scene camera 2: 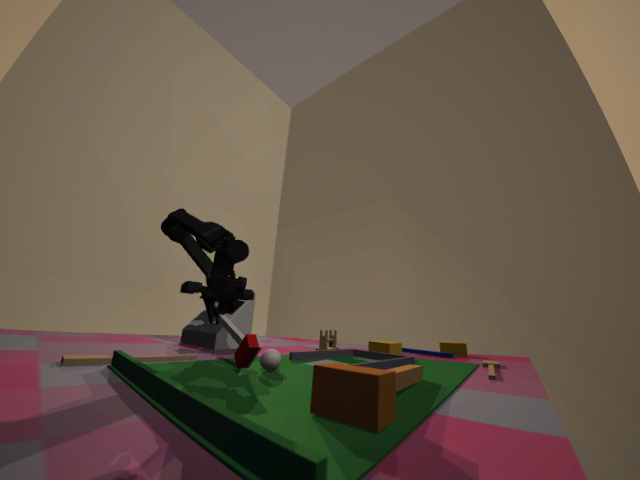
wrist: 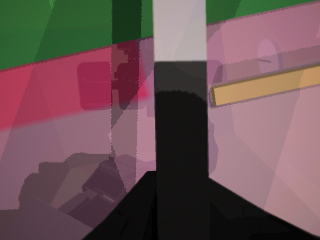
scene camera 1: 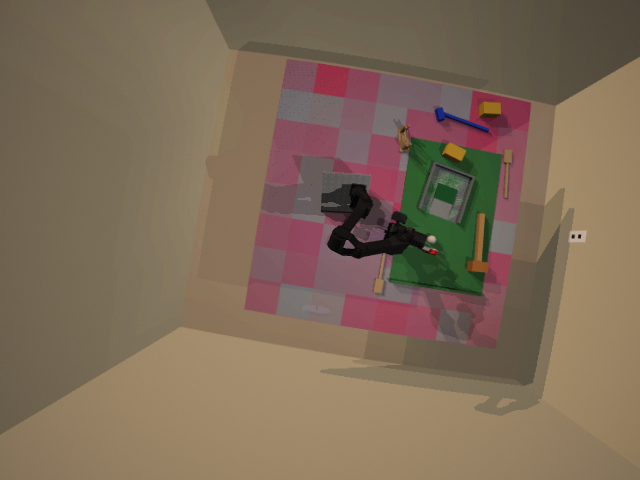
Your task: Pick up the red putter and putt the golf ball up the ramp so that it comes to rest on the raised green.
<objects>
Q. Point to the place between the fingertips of the gripper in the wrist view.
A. At 170,180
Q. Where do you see a grey frame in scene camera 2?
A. At 387,361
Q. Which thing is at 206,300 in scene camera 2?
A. The gripper.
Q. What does the gripper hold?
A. A red putter.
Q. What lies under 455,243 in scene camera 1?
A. A green mat.
</objects>
